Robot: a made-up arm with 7 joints. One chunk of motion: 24 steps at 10 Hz.
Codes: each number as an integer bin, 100 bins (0 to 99) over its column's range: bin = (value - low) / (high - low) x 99, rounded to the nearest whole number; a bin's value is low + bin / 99 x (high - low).
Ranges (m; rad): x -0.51..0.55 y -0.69..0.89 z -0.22..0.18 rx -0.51..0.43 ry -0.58..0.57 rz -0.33..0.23
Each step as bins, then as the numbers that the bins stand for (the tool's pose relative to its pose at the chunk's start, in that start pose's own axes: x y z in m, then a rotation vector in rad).
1 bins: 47 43 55 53 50 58
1 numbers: -0.0068 -0.0037 0.0022 -0.0068 0.0008 -0.0019
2 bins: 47 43 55 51 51 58
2 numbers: -0.0068 -0.0037 0.0022 -0.0258 0.0124 -0.0019
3 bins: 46 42 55 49 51 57
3 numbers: -0.0175 -0.0197 0.0022 -0.0447 0.0124 -0.0076
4 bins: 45 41 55 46 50 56
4 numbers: -0.0282 -0.0357 0.0022 -0.0732 0.0008 -0.0132
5 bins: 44 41 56 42 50 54
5 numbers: -0.0389 -0.0357 0.0063 -0.1112 0.0008 -0.0245
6 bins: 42 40 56 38 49 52
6 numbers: -0.0603 -0.0516 0.0063 -0.1492 -0.0108 -0.0359
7 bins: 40 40 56 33 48 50
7 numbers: -0.0817 -0.0516 0.0063 -0.1967 -0.0224 -0.0472
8 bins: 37 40 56 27 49 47
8 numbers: -0.1138 -0.0516 0.0063 -0.2536 -0.0108 -0.0641
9 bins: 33 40 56 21 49 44
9 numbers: -0.1567 -0.0516 0.0063 -0.3106 -0.0108 -0.0811
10 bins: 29 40 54 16 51 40
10 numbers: -0.1995 -0.0516 -0.0018 -0.3581 0.0124 -0.1037
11 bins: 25 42 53 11 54 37
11 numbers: -0.2423 -0.0197 -0.0059 -0.4056 0.0473 -0.1207
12 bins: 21 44 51 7 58 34
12 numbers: -0.2852 0.0122 -0.0139 -0.4435 0.0937 -0.1377
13 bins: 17 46 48 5 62 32
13 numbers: -0.3280 0.0441 -0.0261 -0.4625 0.1402 -0.1490
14 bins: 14 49 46 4 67 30
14 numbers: -0.3601 0.0920 -0.0341 -0.4720 0.1983 -0.1603
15 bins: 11 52 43 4 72 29
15 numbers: -0.3922 0.1399 -0.0463 -0.4720 0.2564 -0.1660
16 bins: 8 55 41 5 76 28
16 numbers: -0.4243 0.1878 -0.0543 -0.4625 0.3028 -0.1716
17 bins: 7 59 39 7 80 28
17 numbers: -0.4351 0.2516 -0.0624 -0.4435 0.3493 -0.1716
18 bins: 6 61 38 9 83 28
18 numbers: -0.4458 0.2835 -0.0665 -0.4245 0.3841 -0.1716
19 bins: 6 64 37 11 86 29
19 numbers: -0.4458 0.3314 -0.0705 -0.4056 0.4190 -0.1660
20 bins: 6 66 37 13 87 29
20 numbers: -0.4458 0.3633 -0.0705 -0.3866 0.4306 -0.1660
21 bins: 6 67 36 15 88 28
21 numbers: -0.4458 0.3793 -0.0745 -0.3676 0.4422 -0.1716
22 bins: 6 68 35 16 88 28
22 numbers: -0.4458 0.3953 -0.0786 -0.3581 0.4422 -0.1716
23 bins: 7 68 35 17 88 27
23 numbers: -0.4351 0.3953 -0.0786 -0.3486 0.4422 -0.1773
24 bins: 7 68 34 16 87 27
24 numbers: -0.4351 0.3953 -0.0826 -0.3581 0.4306 -0.1773
